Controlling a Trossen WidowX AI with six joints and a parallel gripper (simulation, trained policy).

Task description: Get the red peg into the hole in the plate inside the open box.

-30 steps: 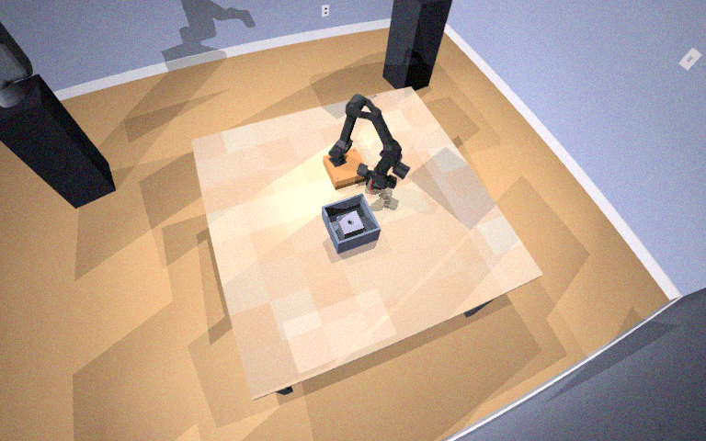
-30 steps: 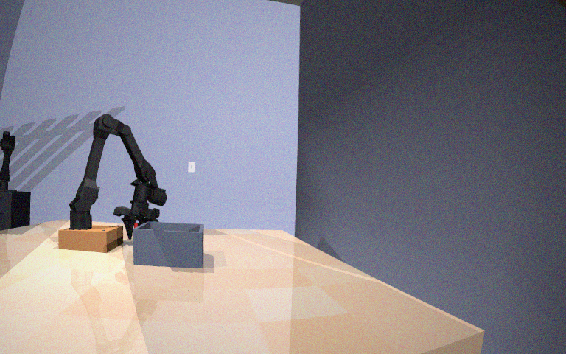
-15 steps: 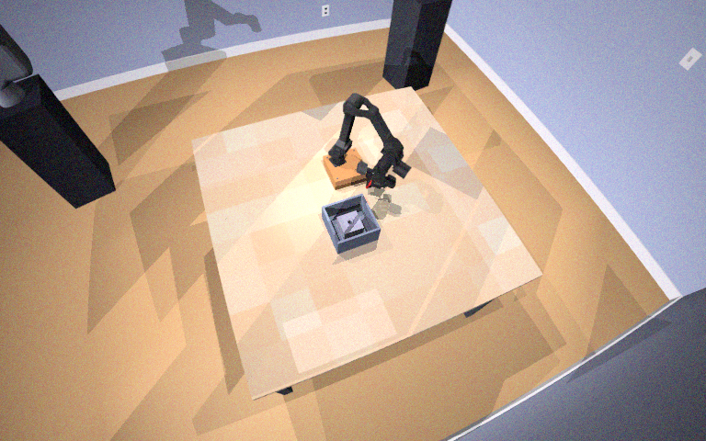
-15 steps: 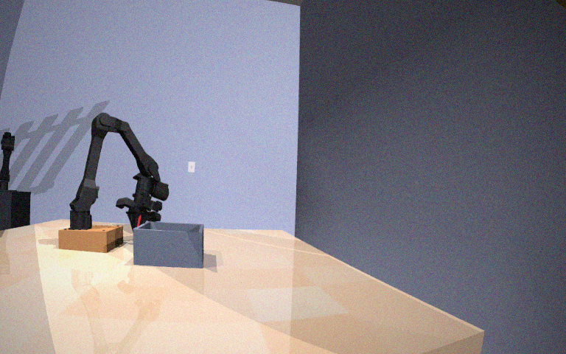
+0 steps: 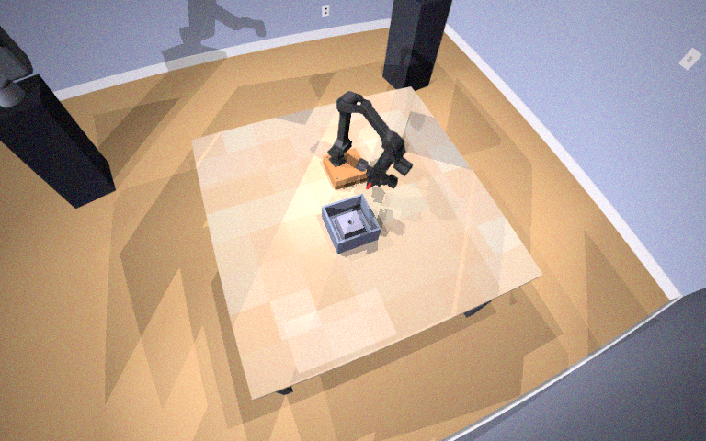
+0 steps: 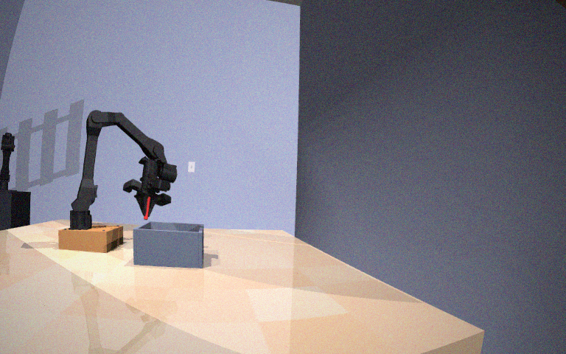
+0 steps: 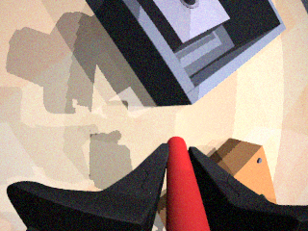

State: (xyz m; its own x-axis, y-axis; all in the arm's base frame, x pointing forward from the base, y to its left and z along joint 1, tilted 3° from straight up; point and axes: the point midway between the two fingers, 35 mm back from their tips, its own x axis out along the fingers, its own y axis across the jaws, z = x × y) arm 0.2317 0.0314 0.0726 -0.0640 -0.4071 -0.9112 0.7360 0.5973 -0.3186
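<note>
My gripper tip is 30 mm below the red peg and 10 mm to the right of it. Also, from my gripper tip: grey-blue box: 140 mm to the right, 90 mm ahead, 80 mm below; grey plate: 140 mm to the right, 90 mm ahead, 70 mm below.
</note>
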